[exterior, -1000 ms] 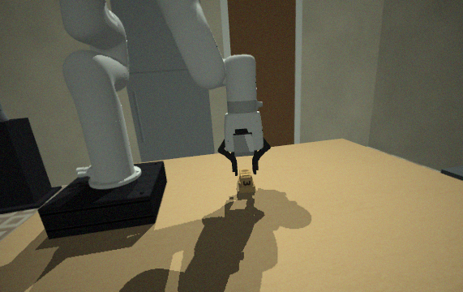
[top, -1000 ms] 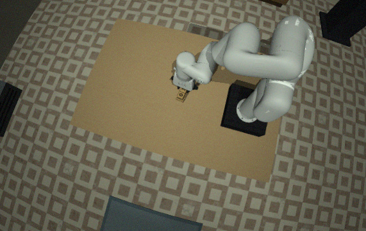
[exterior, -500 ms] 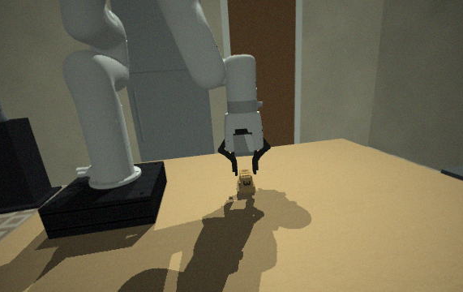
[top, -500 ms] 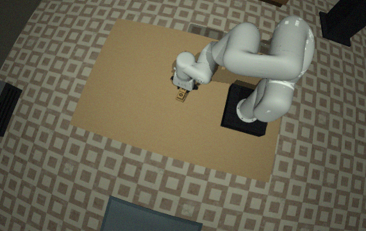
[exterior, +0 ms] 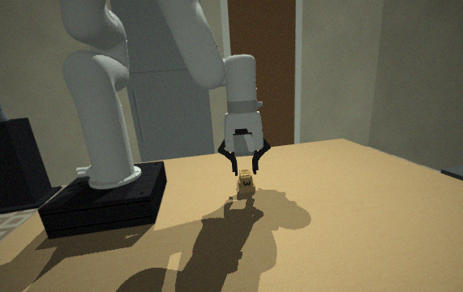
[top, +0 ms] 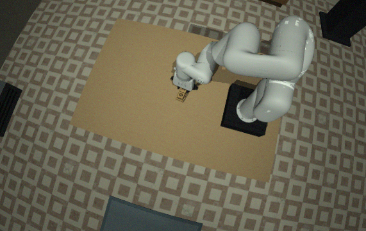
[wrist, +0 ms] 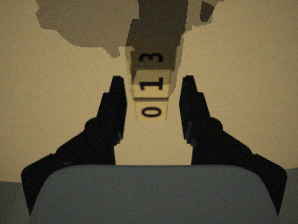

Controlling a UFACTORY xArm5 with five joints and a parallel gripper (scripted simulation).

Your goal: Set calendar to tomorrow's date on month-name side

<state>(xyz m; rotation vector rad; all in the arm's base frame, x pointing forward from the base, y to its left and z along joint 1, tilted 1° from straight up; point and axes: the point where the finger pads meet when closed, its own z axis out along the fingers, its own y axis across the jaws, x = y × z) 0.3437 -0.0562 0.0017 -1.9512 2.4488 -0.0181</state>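
The wooden date cube is 40 mm below my hand. The rest, counted from my hand: wooden calendar tray: 60 mm below, 20 mm to the left.
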